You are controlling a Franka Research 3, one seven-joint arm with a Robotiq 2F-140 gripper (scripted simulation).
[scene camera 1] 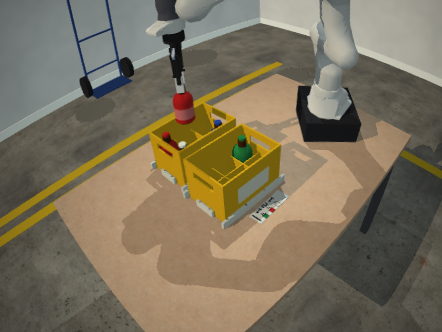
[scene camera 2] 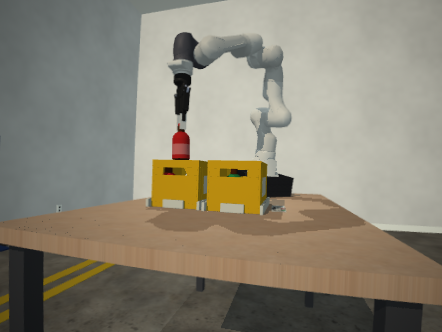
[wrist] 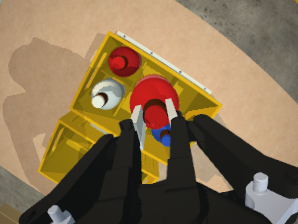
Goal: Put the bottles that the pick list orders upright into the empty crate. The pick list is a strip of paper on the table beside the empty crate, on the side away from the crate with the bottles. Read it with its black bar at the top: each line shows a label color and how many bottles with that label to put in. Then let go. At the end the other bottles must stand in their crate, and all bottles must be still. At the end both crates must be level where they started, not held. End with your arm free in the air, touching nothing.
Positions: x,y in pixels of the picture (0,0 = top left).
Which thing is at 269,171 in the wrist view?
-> My gripper.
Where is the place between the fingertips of my gripper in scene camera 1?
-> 181,90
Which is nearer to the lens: the red-label bottle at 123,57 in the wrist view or the white-capped bottle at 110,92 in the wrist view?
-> The red-label bottle.
